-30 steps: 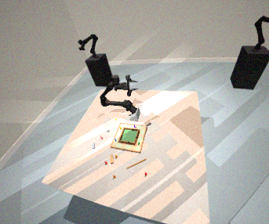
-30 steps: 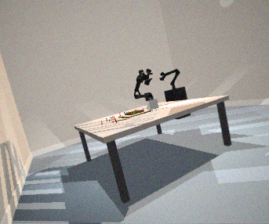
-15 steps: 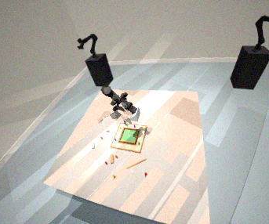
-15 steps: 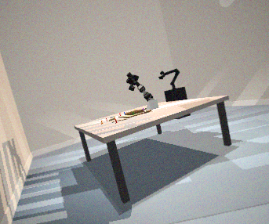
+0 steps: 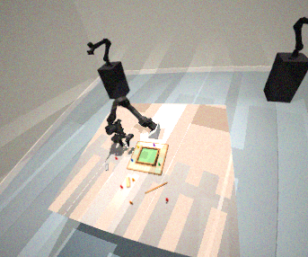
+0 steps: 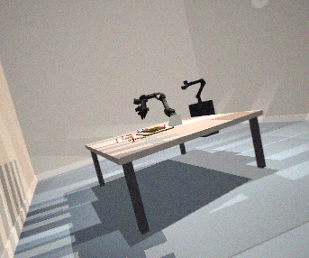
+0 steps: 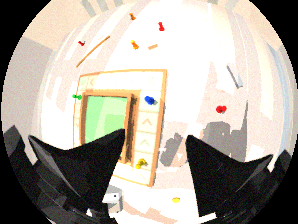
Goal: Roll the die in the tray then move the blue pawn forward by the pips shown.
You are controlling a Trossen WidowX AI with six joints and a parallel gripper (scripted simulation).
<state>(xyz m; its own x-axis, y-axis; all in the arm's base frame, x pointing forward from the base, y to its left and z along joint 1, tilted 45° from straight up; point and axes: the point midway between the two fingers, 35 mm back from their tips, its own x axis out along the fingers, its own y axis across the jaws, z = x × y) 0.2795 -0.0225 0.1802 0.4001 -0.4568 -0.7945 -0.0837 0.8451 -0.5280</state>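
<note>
Right now my gripper tip is 130 mm above the white die, 90 mm to the left of it and 40 mm past it. From my gripper tip the other things lie so: blue pawn: 110 mm below, 40 mm to the left, 40 mm ahead; then yellow pawn: 110 mm below, 90 mm behind, 40 mm to the left; then green tray: 150 mm to the left, 130 mm below, 30 mm behind.
</note>
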